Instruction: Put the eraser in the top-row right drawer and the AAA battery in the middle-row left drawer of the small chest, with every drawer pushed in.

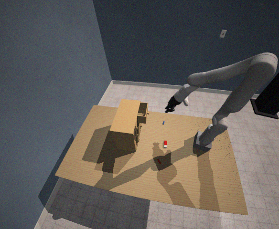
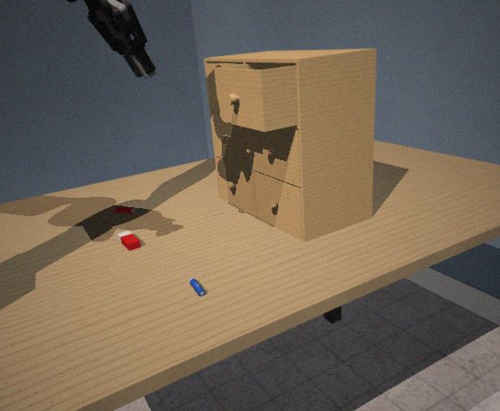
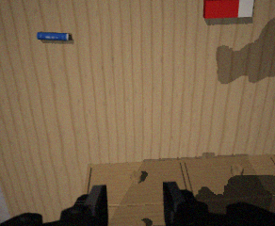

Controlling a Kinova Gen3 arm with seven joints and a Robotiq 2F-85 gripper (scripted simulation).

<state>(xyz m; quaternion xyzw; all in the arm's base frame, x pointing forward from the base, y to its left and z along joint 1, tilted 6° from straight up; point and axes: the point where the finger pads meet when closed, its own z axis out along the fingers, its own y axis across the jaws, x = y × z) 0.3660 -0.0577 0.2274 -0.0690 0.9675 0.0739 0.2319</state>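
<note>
Now: hand 32 cm above the white eraser, 13 cm to the right of it and 6 cm past it. The rest, counted from my hand: AAA battery (33 cm below, 10 cm to the right, 1 cm ahead); dark red battery (32 cm below, 30 cm to the left, 4 cm behind).
</note>
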